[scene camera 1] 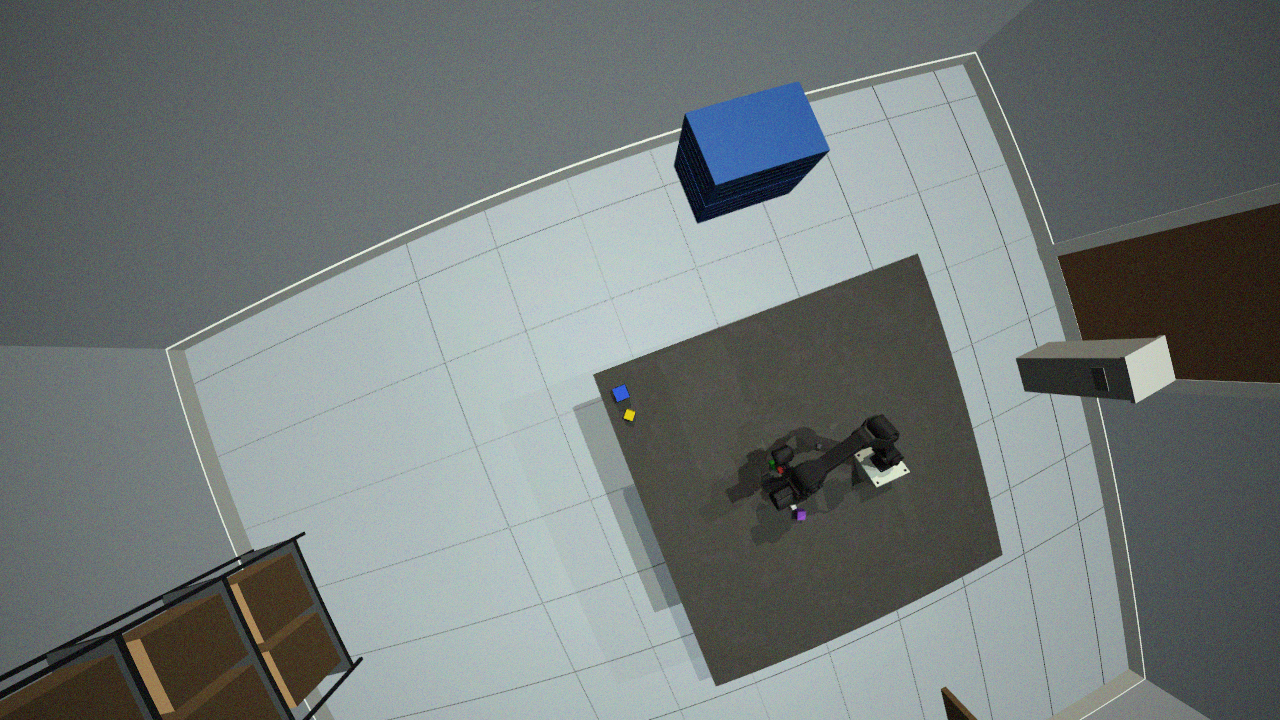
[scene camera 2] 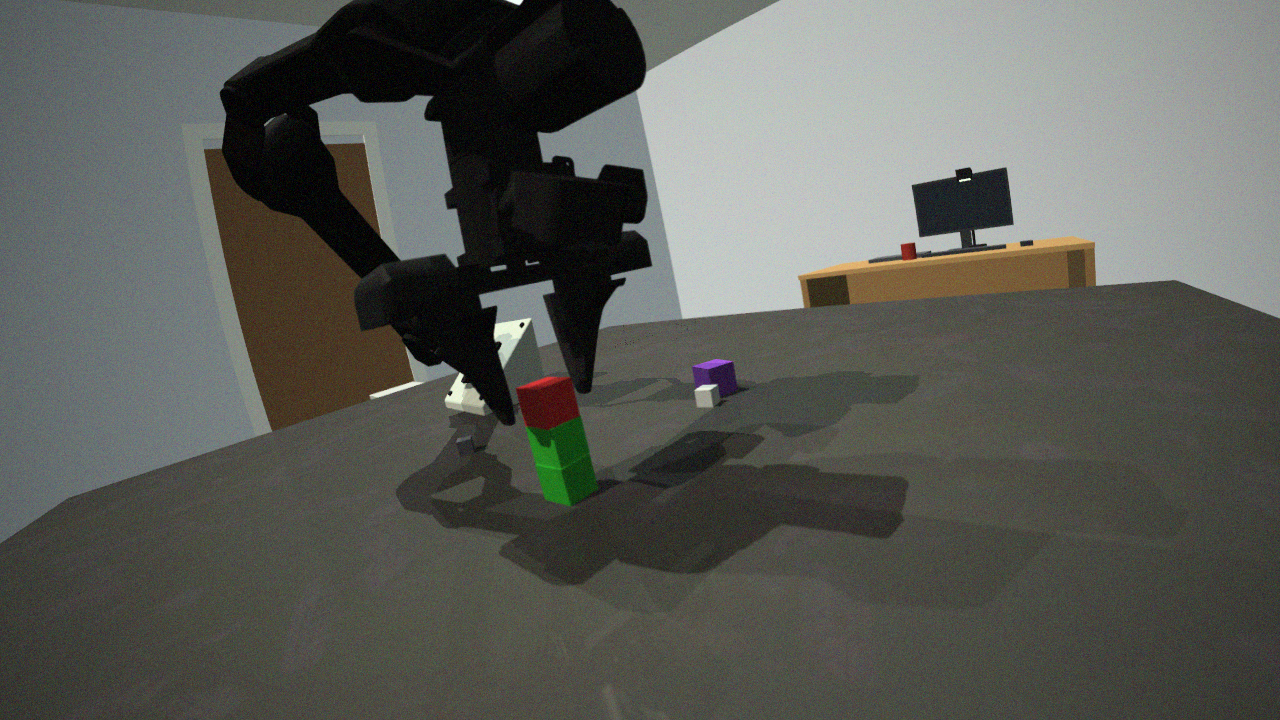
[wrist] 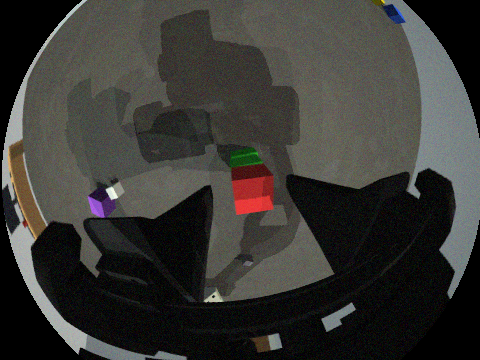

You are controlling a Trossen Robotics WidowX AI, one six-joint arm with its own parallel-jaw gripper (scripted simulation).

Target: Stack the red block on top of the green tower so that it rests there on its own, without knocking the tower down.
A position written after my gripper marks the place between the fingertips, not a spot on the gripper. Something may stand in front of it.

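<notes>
There is a purple cube (scene camera 2: 718, 372) here, and a red block (scene camera 2: 547, 403) as well. The wrist view gives me the block too (wrist: 252, 184). As for my gripper (scene camera 2: 548, 407), which also appears in the wrist view (wrist: 250, 185), it is open and holds nothing.
</notes>
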